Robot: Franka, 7 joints.
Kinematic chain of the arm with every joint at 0, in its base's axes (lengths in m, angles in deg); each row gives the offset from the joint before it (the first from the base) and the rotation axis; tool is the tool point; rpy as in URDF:
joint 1: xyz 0 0 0.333 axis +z
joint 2: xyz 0 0 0 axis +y
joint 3: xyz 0 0 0.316 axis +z
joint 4: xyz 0.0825 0 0 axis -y
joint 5: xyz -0.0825 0 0.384 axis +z
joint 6: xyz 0 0 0 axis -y
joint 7: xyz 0.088 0 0 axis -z
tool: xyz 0 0 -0.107 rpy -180 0 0
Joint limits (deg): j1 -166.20..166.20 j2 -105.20..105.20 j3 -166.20..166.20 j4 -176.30..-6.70 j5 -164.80..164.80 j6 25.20..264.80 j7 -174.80..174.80
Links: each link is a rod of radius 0.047 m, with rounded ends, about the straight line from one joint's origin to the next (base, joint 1, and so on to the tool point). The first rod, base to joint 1, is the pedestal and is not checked.
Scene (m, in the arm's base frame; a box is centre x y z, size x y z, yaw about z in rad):
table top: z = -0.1
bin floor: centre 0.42 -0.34 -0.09 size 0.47 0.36 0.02 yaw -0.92
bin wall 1: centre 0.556 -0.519 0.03 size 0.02 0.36 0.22 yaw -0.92
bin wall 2: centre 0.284 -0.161 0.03 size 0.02 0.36 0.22 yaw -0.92
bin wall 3: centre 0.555 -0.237 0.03 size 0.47 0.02 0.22 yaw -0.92
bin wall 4: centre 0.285 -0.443 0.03 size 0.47 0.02 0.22 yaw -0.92
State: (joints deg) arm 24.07 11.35 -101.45 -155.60 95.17 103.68 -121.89
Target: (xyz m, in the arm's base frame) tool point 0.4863 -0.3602 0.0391
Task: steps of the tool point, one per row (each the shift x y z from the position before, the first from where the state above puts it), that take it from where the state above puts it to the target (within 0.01 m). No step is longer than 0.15 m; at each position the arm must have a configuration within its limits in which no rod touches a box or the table.
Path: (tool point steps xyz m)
1: 0.0598 -0.0493 0.0368
2: 0.0822 -0.0225 0.0055
3: 0.0872 0.0011 -0.0385
4: 0.0722 0.0212 -0.0834
5: 0.0411 0.0390 -0.1171

